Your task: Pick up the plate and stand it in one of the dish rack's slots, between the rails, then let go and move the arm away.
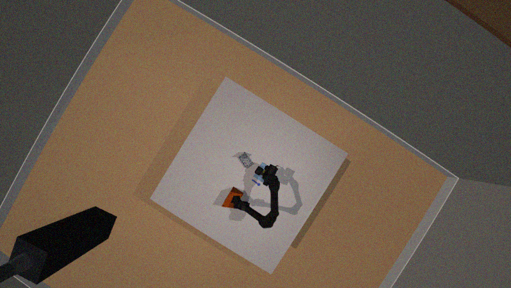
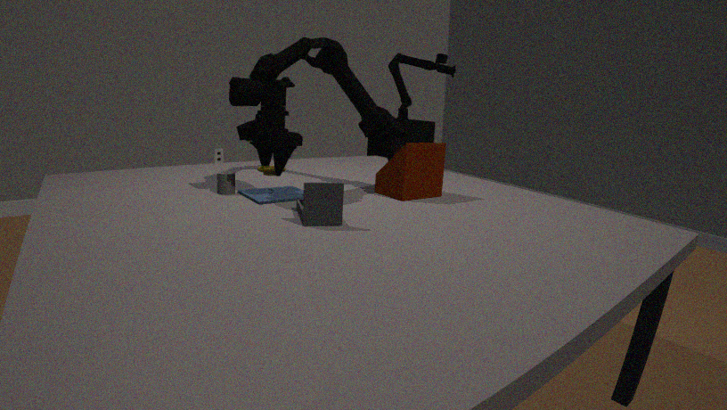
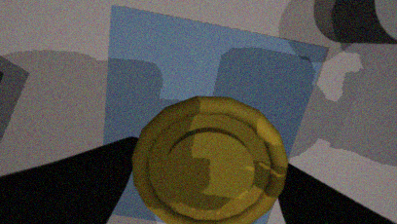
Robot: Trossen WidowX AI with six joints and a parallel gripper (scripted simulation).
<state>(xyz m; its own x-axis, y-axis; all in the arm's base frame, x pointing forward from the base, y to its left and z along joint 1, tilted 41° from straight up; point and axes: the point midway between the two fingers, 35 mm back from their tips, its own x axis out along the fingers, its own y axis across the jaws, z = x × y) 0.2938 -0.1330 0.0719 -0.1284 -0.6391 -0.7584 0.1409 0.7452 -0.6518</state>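
My gripper tip is 3 cm short of the grey dish rack, 21 cm to the right of it and 3 cm above it. The rest, counted from my gripper tip: blue spoon 12 cm behind, 3 cm to the left, 5 cm below; then plate 1 cm above; then white cup 8 cm ahead, 8 cm to the right, 3 cm below.
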